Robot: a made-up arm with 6 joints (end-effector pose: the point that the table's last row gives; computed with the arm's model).
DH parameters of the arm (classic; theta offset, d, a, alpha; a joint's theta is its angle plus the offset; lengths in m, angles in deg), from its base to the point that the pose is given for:
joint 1: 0 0.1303 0 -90
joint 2: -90 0 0.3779 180
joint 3: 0 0 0 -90
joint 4: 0 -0.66 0 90
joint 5: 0 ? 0 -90
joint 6: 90 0 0 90
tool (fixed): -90 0 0 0
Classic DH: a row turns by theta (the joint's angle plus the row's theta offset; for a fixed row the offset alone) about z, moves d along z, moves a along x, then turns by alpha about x.
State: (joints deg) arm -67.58 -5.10 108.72 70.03 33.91 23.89
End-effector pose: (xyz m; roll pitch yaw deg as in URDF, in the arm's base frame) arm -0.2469 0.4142 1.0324 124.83 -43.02 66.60
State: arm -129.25 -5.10 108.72 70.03 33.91 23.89
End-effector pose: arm 0.2474 0.4139 1.0324 124.83 -43.02 4.93
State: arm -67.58 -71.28 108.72 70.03 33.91 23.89
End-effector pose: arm -0.4532 0.9142 0.0582 82.89 10.98 80.14
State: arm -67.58 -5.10 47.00 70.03 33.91 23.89
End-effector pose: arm 0.0186 -0.2294 1.1463 -138.64 -50.53 -12.01
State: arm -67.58 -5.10 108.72 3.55 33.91 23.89
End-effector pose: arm -0.3088 0.2099 1.1053 154.41 -32.30 110.08
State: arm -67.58 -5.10 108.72 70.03 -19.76 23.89
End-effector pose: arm -0.2469 0.4142 1.0324 40.80 -65.17 161.60
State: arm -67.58 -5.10 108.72 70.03 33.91 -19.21
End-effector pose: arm -0.2469 0.4142 1.0324 167.93 -43.02 66.60
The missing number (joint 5, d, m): 0.2058
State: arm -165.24 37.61 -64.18 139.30 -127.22 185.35
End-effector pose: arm -0.1799 -0.2087 -0.2438 -14.03 -27.95 158.75
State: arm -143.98 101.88 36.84 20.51 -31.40 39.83
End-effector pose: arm -0.6906 -0.2638 -0.5154 -172.23 78.45 101.77
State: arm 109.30 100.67 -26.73 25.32 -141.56 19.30
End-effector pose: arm 0.1622 0.0996 -0.5174 84.51 -74.48 25.59
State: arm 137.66 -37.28 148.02 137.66 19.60 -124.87
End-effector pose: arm 0.5430 -0.7006 0.2320 167.67 -9.20 -55.57
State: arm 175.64 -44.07 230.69 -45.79 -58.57 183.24
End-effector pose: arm 0.3650 0.1161 -0.2681 -7.39 34.68 -52.41
